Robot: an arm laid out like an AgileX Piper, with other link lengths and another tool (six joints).
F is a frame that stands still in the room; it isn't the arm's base.
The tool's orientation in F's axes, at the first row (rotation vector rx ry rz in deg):
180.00 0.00 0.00
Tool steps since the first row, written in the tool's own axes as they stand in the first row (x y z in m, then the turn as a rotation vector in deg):
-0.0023 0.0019 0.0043 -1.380 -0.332 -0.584
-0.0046 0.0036 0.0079 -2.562 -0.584 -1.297
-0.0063 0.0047 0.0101 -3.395 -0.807 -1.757
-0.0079 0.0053 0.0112 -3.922 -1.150 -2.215
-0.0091 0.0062 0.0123 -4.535 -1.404 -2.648
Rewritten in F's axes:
-0.0023 -0.0019 -0.0043 -1.380 0.332 0.584
-0.0046 -0.0036 -0.0079 -2.562 0.584 1.297
-0.0063 -0.0047 -0.0101 -3.395 0.807 1.757
-0.0079 -0.0053 -0.0112 -3.922 1.150 2.215
-0.0091 -0.0062 -0.0123 -4.535 1.404 2.648

